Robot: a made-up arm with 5 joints. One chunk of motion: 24 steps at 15 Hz.
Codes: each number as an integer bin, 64 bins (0 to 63) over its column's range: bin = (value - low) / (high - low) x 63, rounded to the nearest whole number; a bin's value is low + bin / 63 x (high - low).
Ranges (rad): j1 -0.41..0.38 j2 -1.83..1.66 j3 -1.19..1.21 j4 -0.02..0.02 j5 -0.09..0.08
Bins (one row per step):
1: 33 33 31 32 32
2: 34 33 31 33 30
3: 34 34 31 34 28
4: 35 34 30 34 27
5: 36 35 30 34 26
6: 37 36 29 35 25
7: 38 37 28 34 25
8: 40 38 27 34 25
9: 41 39 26 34 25
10: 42 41 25 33 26
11: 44 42 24 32 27
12: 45 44 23 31 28
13: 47 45 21 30 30
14: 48 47 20 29 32
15: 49 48 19 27 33
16: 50 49 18 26 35
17: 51 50 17 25 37
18: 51 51 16 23 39
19: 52 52 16 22 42
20: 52 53 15 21 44
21: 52 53 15 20 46
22: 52 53 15 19 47
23: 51 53 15 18 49
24: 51 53 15 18 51
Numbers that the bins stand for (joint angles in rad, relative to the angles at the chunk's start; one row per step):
1: 0.0038 -0.0019 -0.0090 0.0003 -0.0037
2: 0.0163 -0.0019 -0.0090 0.0010 -0.0090
3: 0.0163 0.0535 -0.0090 0.0016 -0.0144
4: 0.0289 0.0535 -0.0471 0.0016 -0.0171
5: 0.0414 0.1089 -0.0471 0.0016 -0.0198
6: 0.0540 0.1643 -0.0852 0.0022 -0.0225
7: 0.0665 0.2197 -0.1233 0.0016 -0.0225
8: 0.0916 0.2751 -0.1614 0.0016 -0.0225
9: 0.1041 0.3305 -0.1995 0.0016 -0.0225
10: 0.1167 0.4413 -0.2376 0.0010 -0.0198
11: 0.1417 0.4967 -0.2757 0.0003 -0.0171
12: 0.1543 0.6075 -0.3138 -0.0003 -0.0144
13: 0.1794 0.6629 -0.3900 -0.0010 -0.0090
14: 0.1919 0.7737 -0.4281 -0.0016 -0.0037
15: 0.2044 0.8290 -0.4662 -0.0029 -0.0010
16: 0.2170 0.8844 -0.5043 -0.0035 0.0044
17: 0.2295 0.9398 -0.5424 -0.0041 0.0098
18: 0.2295 0.9952 -0.5805 -0.0054 0.0152
19: 0.2421 1.0506 -0.5805 -0.0060 0.0233
20: 0.2421 1.1060 -0.6186 -0.0067 0.0287
21: 0.2421 1.1060 -0.6186 -0.0073 0.0341
22: 0.2421 1.1060 -0.6186 -0.0079 0.0368
23: 0.2295 1.1060 -0.6186 -0.0086 0.0422
24: 0.2295 1.1060 -0.6186 -0.0086 0.0476

